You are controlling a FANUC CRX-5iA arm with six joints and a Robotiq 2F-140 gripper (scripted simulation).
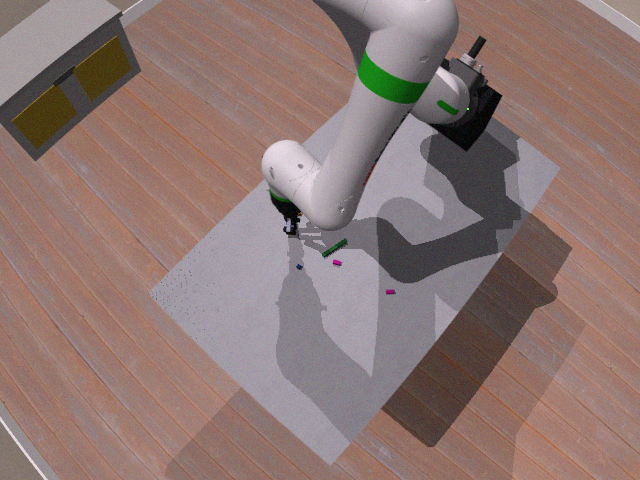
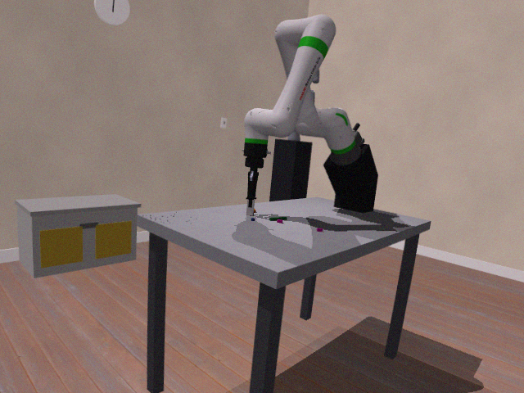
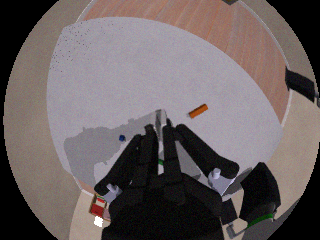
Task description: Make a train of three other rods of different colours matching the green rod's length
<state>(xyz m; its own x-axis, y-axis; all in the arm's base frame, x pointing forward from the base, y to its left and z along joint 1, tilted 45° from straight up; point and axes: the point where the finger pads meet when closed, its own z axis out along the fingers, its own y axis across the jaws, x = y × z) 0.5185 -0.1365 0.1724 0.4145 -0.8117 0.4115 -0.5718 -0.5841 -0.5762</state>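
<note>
My gripper is now 8 cm to the right of the small blue rod, 6 cm short of it and 3 cm above it. Round my hand: orange rod: 7 cm behind, 4 cm to the right, 3 cm below; then grey rod: 3 cm below; then green rod: 12 cm to the left, 4 cm behind, 3 cm below.
</note>
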